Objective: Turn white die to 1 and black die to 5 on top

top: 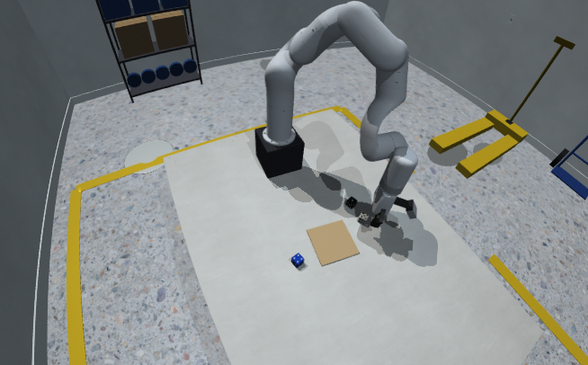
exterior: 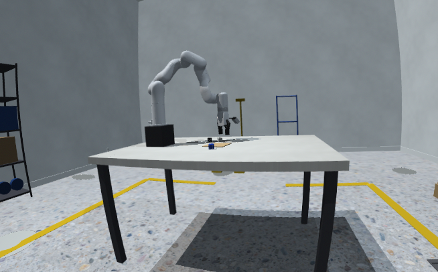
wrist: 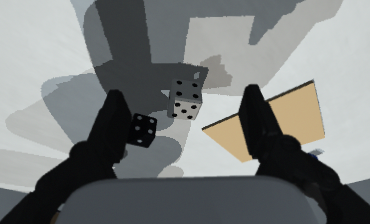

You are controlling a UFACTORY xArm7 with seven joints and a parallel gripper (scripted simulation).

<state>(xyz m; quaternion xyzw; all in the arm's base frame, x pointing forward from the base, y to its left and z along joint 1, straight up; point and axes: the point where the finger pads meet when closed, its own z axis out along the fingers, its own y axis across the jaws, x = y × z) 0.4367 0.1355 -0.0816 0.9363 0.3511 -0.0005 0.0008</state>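
Now: hand 40 mm above the white die, 30 mm past it and 20 mm to the left of it. Also, from my hand: black die (100 mm behind, 40 mm below, 10 mm to the right); then blue die (310 mm to the right, 40 mm below, 20 mm behind); then tan mat (170 mm to the right, 60 mm below, 20 mm behind).
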